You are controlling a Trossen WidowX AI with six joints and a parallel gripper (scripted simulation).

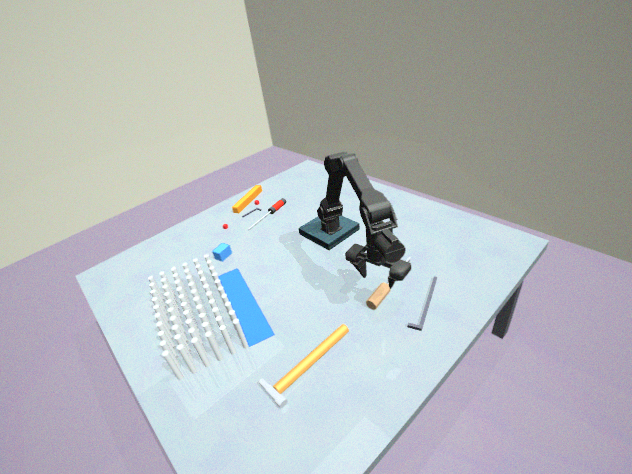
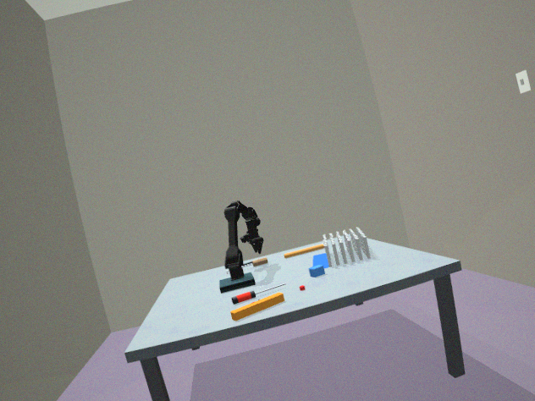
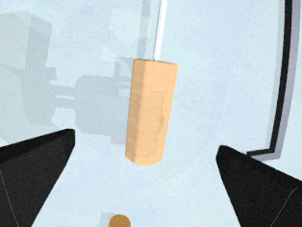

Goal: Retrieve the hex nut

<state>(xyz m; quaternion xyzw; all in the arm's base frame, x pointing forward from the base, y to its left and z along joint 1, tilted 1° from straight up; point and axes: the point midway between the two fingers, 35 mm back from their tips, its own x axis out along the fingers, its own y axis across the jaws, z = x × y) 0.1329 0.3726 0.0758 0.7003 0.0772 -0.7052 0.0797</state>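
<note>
Right now my gripper tip is 100 mm past the thin-rod tool, 60 mm above it and 20 mm to the left of it. From my gripper tip the other things lie so: hex key (790 mm to the right, 70 mm below, 20 mm behind); then blue taped strip (320 mm ahead, 310 mm to the right, 80 mm below); then blue block (590 mm to the right, 250 mm ahead, 60 mm below).
</note>
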